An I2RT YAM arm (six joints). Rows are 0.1 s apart.
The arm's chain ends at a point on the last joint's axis. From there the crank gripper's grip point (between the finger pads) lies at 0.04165 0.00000 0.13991 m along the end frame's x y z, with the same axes.
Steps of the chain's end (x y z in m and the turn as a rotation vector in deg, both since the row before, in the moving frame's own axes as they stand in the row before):
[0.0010 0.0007 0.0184 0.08 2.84 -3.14]
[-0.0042 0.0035 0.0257 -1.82 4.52 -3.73]
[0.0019 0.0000 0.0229 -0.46 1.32 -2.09]
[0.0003 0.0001 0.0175 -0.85 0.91 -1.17]
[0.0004 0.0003 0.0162 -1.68 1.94 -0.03]
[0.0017 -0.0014 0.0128 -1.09 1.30 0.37]
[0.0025 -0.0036 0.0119 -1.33 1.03 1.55]
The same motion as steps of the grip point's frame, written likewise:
[0.0078 -0.0020 0.0162 0.08 2.84 -3.14]
[0.0067 0.0048 0.0220 -1.82 4.52 -3.73]
[0.0051 -0.0005 0.0219 -0.46 1.32 -2.09]
[0.0025 0.0013 0.0168 -0.85 0.91 -1.17]
[0.0051 0.0044 0.0147 -1.68 1.94 -0.03]
[0.0049 0.0015 0.0118 -1.09 1.30 0.37]
[0.0049 0.0008 0.0111 -1.33 1.03 1.55]

